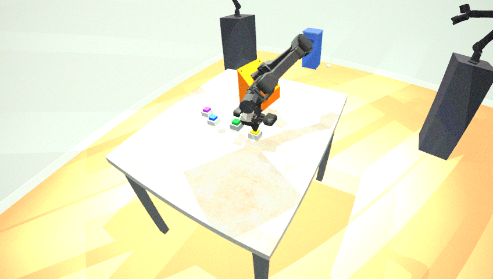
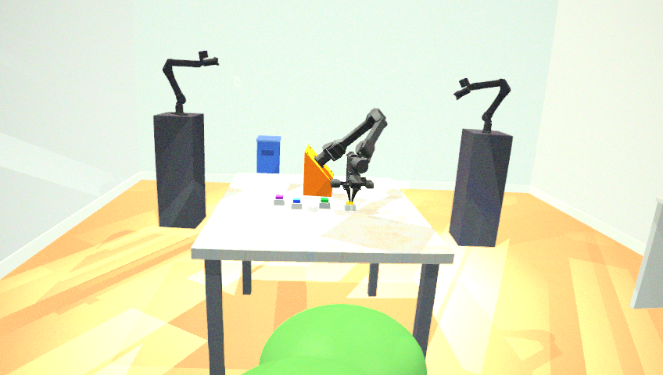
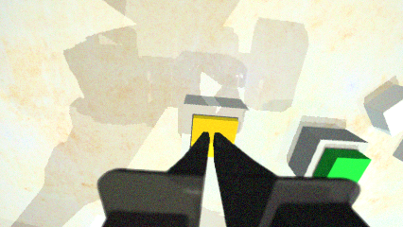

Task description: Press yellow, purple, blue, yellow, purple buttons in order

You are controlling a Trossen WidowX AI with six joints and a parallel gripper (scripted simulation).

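The yellow button lies 1 cm below my gripper tip. The rest, counted from my gripper tip: blue button (24 cm to the right, 2 cm ahead); white block (17 cm to the right, 4 cm ahead, 2 cm below); green button (12 cm to the right, 1 cm behind).
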